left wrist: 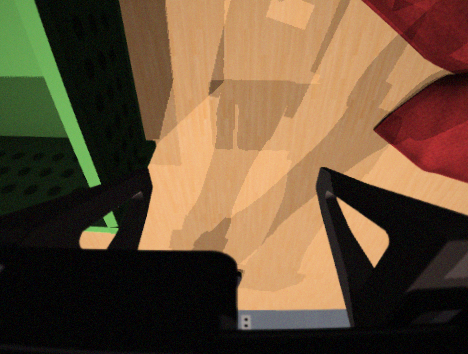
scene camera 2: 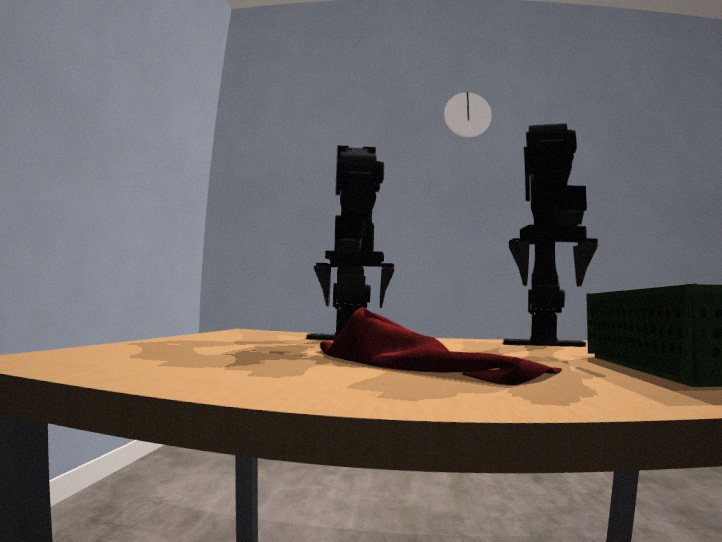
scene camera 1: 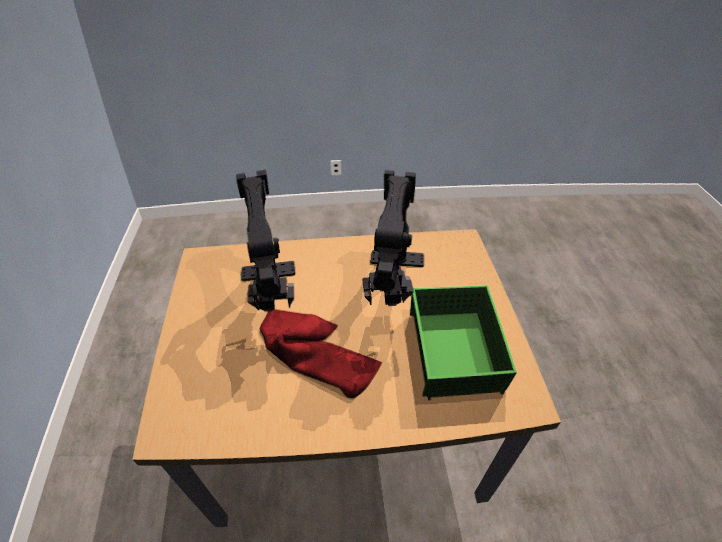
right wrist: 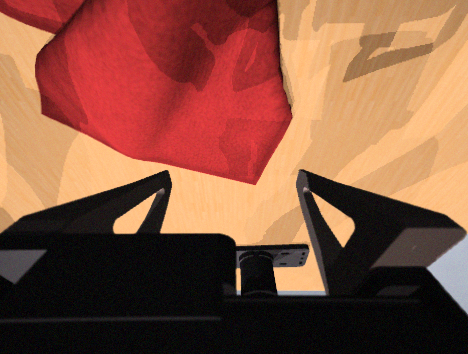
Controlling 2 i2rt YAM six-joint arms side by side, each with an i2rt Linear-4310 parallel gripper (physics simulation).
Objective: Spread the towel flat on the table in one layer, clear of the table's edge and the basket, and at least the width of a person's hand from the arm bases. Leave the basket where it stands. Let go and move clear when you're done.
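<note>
The red towel (scene camera 1: pixel 332 364) (scene camera 2: pixel 396 344) (left wrist: pixel 425 130) (right wrist: pixel 175 100) lies bunched and folded in a sideways V left of the basket. Its left end stands up in a hump; its lower-right end has a small raised fold. My right gripper (scene camera 1: pixel 272 305) (scene camera 2: pixel 354 306) (right wrist: pixel 233 177) is open and empty, pointing down above the table near the towel's upper-left end. My left gripper (scene camera 1: pixel 388 300) (scene camera 2: pixel 552 284) (left wrist: pixel 234 177) is open and empty, pointing down between the towel and the basket's upper-left corner. The green basket (scene camera 1: pixel 469 383) (scene camera 2: pixel 641 332) (left wrist: pixel 105 100) stands upright at the right.
The wooden table (scene camera 1: pixel 204 431) (scene camera 2: pixel 174 379) has its near edge below the towel and basket in scene camera 1. The base plates of my right arm (scene camera 2: pixel 317 336) (right wrist: pixel 295 257) and left arm (scene camera 2: pixel 544 342) are at the far side. Arm shadows cross the tabletop and towel.
</note>
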